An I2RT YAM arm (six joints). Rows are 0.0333 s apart.
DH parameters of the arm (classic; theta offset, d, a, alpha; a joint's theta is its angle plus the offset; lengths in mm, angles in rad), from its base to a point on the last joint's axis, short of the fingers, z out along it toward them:
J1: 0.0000 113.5 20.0 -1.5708
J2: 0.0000 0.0 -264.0 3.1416
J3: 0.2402 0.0 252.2 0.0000
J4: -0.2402 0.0 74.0 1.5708
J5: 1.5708 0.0 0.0 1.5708
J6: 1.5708 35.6 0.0 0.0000
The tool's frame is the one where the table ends.
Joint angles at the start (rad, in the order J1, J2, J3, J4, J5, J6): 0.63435, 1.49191, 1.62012, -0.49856, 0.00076, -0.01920
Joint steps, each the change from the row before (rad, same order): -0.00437, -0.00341, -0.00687, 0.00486, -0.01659, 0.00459; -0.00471, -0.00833, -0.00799, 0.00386, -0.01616, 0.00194; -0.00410, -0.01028, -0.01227, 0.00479, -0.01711, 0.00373; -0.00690, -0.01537, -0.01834, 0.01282, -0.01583, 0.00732; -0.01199, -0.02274, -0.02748, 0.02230, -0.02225, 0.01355; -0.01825, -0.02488, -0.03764, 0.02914, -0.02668, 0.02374; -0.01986, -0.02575, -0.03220, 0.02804, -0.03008, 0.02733; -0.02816, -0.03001, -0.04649, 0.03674, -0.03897, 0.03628; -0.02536, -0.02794, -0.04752, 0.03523, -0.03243, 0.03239; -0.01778, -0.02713, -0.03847, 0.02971, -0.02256, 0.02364; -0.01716, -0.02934, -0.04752, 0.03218, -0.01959, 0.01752; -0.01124, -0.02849, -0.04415, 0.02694, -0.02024, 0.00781
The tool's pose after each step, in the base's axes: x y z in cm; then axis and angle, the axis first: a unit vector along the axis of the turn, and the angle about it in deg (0 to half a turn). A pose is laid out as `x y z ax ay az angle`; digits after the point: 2 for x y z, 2 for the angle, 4 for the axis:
27.13 19.85 42.71 -0.3147 0.9256 0.2103 115.06
27.02 19.64 42.74 -0.3163 0.9234 0.2175 115.08
26.86 19.44 42.70 -0.3175 0.9210 0.2255 115.23
26.69 19.10 42.69 -0.3155 0.9194 0.2346 114.99
26.46 18.57 42.68 -0.3104 0.9176 0.2484 114.48
26.33 17.89 42.45 -0.2991 0.9167 0.2648 114.18
26.16 17.16 42.41 -0.2869 0.9148 0.2842 113.74
26.04 16.22 42.07 -0.2699 0.9127 0.3069 113.58
25.92 15.39 41.60 -0.2544 0.9108 0.3252 113.57
25.64 14.72 41.34 -0.2437 0.9085 0.3396 113.20
25.33 14.07 40.83 -0.2353 0.9067 0.3502 112.90
24.91 13.57 40.34 -0.2343 0.9034 0.3592 112.70

